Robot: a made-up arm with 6 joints.
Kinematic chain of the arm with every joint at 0, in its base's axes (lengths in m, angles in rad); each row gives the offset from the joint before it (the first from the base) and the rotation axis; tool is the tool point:
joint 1: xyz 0 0 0.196 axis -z
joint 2: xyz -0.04 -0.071 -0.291 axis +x
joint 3: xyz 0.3 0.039 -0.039 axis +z
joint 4: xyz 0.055 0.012 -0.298 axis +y
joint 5: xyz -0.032 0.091 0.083 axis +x
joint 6: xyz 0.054 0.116 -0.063 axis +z
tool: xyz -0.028 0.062 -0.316
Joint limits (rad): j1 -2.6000..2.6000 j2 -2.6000..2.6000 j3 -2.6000..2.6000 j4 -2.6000..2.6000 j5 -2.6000..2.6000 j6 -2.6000..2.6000
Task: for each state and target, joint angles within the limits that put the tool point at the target. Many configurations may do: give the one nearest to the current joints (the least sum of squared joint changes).
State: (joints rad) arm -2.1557 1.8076 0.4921 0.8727 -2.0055 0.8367
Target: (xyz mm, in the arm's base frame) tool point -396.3 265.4 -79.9
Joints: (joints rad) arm -1.8482 2.2827 0.2440 0.8478 -1.7294 0.8816
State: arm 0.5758 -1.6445 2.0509 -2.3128 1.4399 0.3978
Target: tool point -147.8 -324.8 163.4
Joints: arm -0.0632 -1.7476 2.3619 -2.5137 0.7495 0.4236
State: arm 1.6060 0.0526 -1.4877 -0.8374 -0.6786 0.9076
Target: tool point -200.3 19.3 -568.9
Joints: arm 1.8718 -0.0255 -1.7106 -0.9761 -1.1695 0.9585
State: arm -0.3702 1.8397 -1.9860 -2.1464 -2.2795 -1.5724
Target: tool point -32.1 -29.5 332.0
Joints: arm -0.2629 2.5834 -1.4556 -2.1323 -2.3064 -1.4340
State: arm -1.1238 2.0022 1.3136 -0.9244 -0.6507 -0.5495
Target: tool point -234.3 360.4 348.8
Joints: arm -1.0967 1.6721 1.5495 -1.0170 -0.5675 -0.5623
